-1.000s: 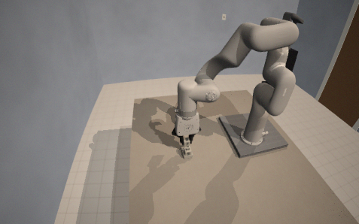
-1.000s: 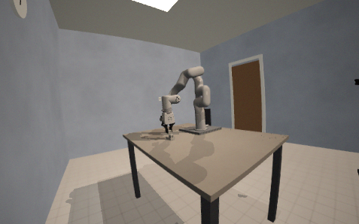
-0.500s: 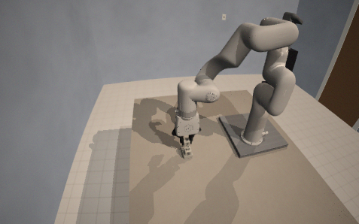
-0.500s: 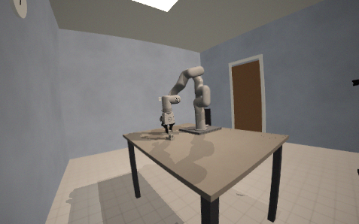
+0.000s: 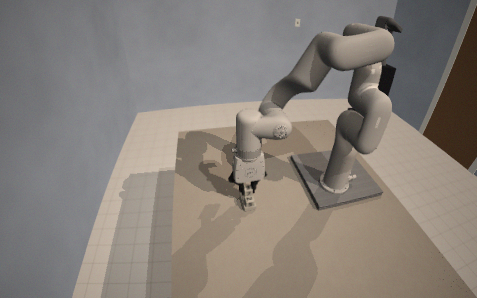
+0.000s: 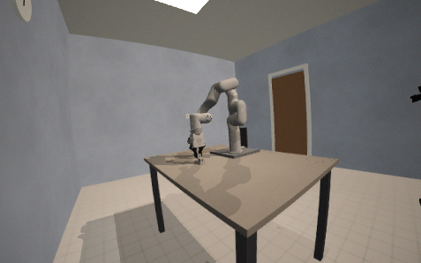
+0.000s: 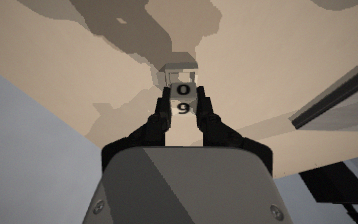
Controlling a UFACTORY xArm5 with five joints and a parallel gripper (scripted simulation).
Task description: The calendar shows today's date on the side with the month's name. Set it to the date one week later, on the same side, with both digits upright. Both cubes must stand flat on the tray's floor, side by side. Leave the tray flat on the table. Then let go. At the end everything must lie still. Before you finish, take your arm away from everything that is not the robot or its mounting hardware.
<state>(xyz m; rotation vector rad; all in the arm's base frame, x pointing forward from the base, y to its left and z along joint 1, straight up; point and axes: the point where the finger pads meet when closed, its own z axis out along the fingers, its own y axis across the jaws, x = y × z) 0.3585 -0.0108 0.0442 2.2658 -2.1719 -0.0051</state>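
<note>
The calendar tray lies 2 cm to the left of my hand and 5 cm below it.
</note>
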